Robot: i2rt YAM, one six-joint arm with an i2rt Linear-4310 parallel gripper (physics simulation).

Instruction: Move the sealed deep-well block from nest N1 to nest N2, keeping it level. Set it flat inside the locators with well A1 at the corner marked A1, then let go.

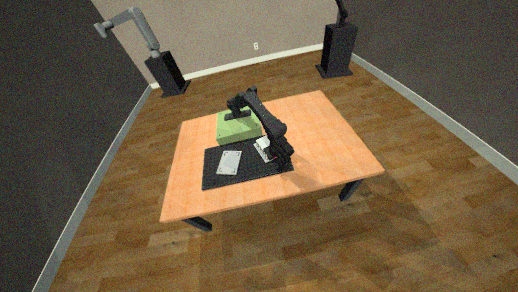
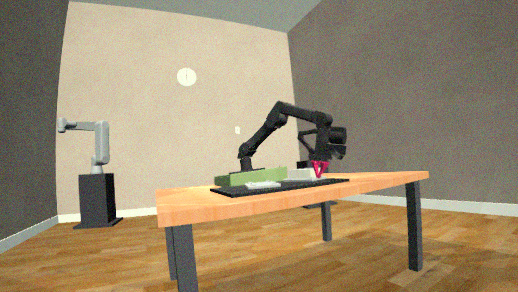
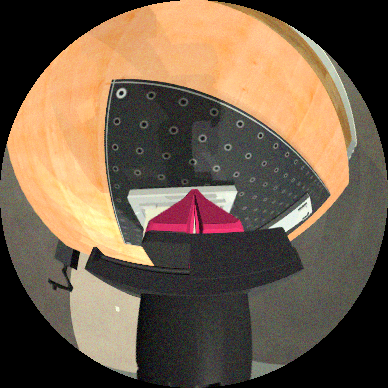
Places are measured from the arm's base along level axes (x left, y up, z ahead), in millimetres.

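Where they show: gripper, fingertip midpoint: (image 1: 272, 158) (image 2: 318, 178) (image 3: 194, 193); arm's base, link origin: (image 1: 237, 115) (image 2: 247, 171).
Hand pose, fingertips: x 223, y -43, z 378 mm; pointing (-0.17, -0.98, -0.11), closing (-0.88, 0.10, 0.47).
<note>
Each offset is from my fingertips to the top centre of the thing. "spot": to the spot under its first point. Level surfaces: height alone.
The pale sealed block {dy +43, dx -25, dz -78 mm} (image 1: 262, 143) (image 2: 300, 173) sits at nest N1, a light plate {spot: dy +1, dx -35, dz +17 mm} (image 3: 229, 192) on the right part of the black board. The arm and fingers hide part of both, so I cannot tell whether the block is fully seated or where well A1 is. Nest N2 {dy +7, dx -258, dz -7 mm} (image 1: 230, 162) (image 2: 262, 185) (image 3: 296, 217) is a flat white plate with corner locators on the left part of the board, with no block on it. My gripper (image 2: 319, 176) (image 3: 194, 193) is shut and empty. Its red fingertips are together, low over the front end of N1, beside the block's near end.
The black perforated board (image 1: 212, 176) (image 2: 228, 193) (image 3: 150, 110) lies on the wooden table {dy -24 mm} (image 1: 330, 135) (image 2: 190, 206) (image 3: 190, 50). A green base block (image 1: 235, 132) (image 2: 260, 176) stands behind the board, under the arm's base. Other arms stand on dark pedestals beyond the table.
</note>
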